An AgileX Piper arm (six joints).
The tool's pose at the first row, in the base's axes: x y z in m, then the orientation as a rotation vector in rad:
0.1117 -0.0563 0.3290 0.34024 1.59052 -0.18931
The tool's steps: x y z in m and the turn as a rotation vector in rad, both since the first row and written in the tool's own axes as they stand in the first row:
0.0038 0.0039 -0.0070 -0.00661 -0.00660 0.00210
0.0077 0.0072 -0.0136 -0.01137 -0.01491 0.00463
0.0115 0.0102 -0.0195 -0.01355 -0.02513 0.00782
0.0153 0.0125 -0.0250 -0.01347 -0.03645 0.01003
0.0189 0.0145 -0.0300 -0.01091 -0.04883 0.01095
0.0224 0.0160 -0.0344 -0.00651 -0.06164 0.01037
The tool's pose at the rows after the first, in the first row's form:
0.1063 -0.0500 0.3259 0.33583 1.58390 -0.18336
0.1011 -0.0443 0.3227 0.33296 1.57542 -0.17881
0.0964 -0.0392 0.3195 0.33234 1.56481 -0.17610
0.0919 -0.0348 0.3162 0.33253 1.55321 -0.17610
0.0878 -0.0310 0.3130 0.33346 1.54070 -0.17921
0.0841 -0.0278 0.3099 0.33456 1.52798 -0.18496

